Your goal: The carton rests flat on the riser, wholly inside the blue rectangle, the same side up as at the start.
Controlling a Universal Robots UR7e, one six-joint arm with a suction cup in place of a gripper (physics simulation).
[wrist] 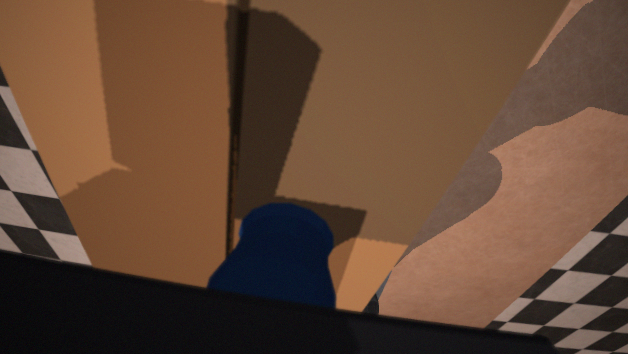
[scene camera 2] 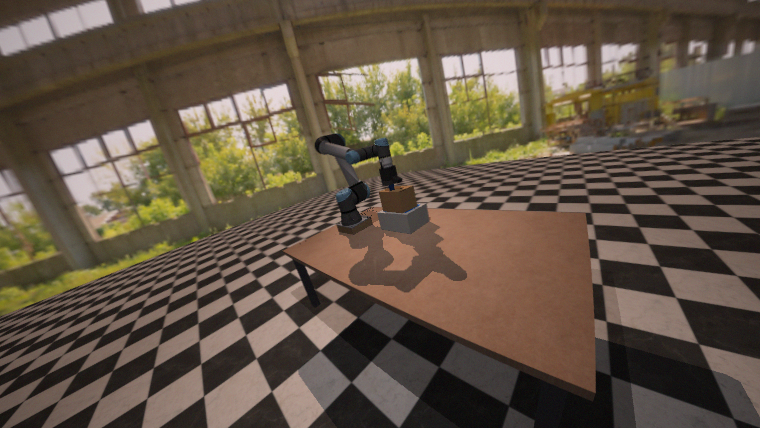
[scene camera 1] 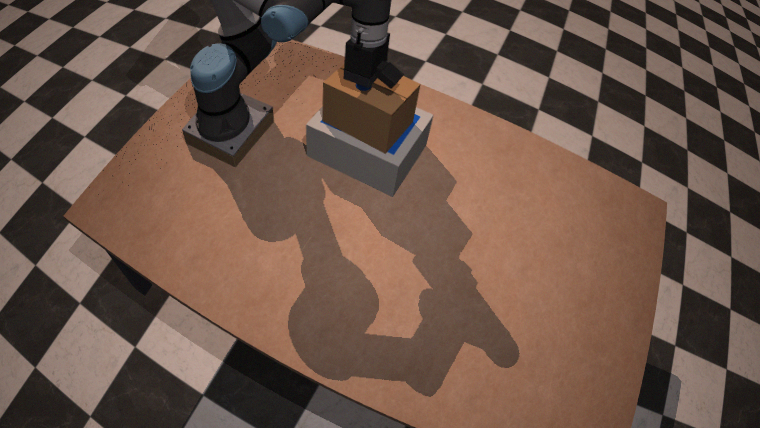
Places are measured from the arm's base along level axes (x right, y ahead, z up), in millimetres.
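Pixels of known places: hand at its tool point: (wrist: 291,221) (scene camera 2: 392,191) (scene camera 1: 363,89); arm's base at its link origin: (scene camera 2: 351,221) (scene camera 1: 222,119).
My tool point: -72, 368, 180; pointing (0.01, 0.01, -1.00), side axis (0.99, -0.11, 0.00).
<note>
For each thing: its top centre in the pictures, then the offset to it from my tool point, as dx, dy, dz. "spot": a spot on its surface instead. Level surfaces: height alone.
- brown cardboard carton at its top centre: (wrist: 231,209) (scene camera 1: 372,82) (scene camera 2: 395,188) -19, +12, +10
- grey riser at its top centre: (scene camera 1: 371,118) (scene camera 2: 401,208) -30, +16, -120
- blue rectangle at a spot on its surface: (scene camera 1: 405,135) spot: -13, +111, -120
- brown table at its surface level: dz -240
A brown cardboard carton (scene camera 1: 366,109) (scene camera 2: 397,198) (wrist: 373,109) rests flat on the grey riser (scene camera 1: 350,155) (scene camera 2: 406,221), flap seam up. The blue rectangle (scene camera 1: 405,135) shows only as thin strips along the carton's right and left base edges. My suction cup (scene camera 1: 364,87) (scene camera 2: 391,187) (wrist: 281,251) is dark blue and sits on the carton's top, beside the centre seam. Suction is off, so the cup holds nothing. In the wrist view the carton's top fills most of the picture.
The arm's base (scene camera 1: 228,130) (scene camera 2: 351,223) is bolted to the brown table (scene camera 1: 478,255) (scene camera 2: 505,276) just left of the riser. The arm's shadow lies across the table top. A checkered floor (scene camera 1: 78,346) surrounds the table.
</note>
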